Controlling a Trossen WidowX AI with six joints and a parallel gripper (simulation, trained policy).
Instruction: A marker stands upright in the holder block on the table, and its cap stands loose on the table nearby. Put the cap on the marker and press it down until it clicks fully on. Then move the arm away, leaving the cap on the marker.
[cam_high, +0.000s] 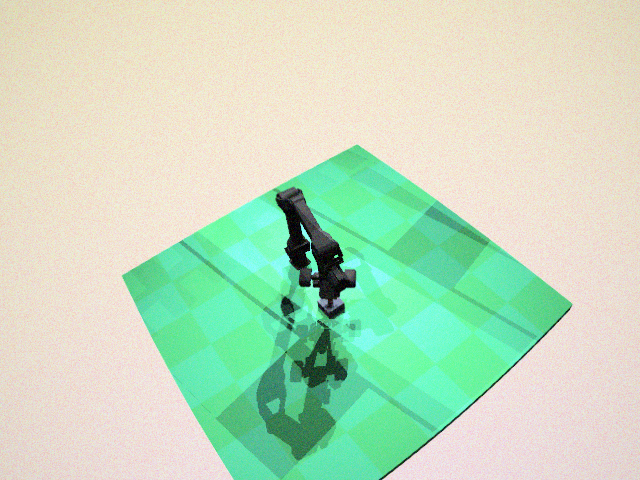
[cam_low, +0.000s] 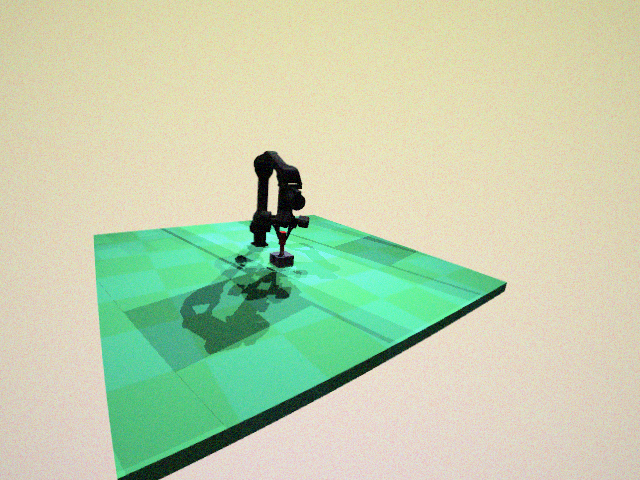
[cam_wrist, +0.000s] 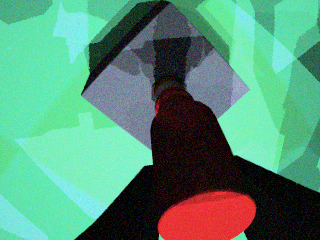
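Now: gripper tip 10 mm short of the red marker, 10 mm to the left of it and 20 mm above it. Round my gripper tip: red cap 10 mm ahead, 10 mm above; grey holder block 10 mm ahead, 10 mm to the right, 80 mm below.
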